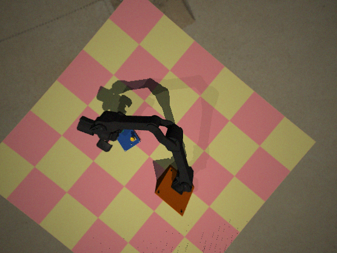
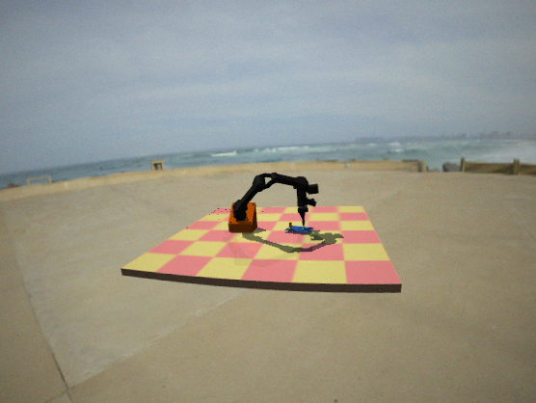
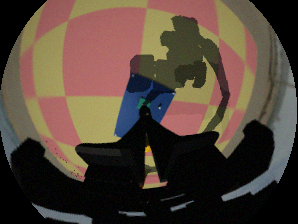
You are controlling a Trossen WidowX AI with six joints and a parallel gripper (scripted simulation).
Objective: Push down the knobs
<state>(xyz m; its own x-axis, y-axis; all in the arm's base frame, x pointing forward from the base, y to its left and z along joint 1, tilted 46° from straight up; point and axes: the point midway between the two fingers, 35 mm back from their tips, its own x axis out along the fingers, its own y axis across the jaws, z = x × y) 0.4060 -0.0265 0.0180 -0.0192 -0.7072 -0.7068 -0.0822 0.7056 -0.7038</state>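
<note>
The yellow knob lies 80 mm behind my gripper tip, 20 mm below it and 10 mm to the right of it. Round my gripper tip: dark knob: 10 mm below.
</note>
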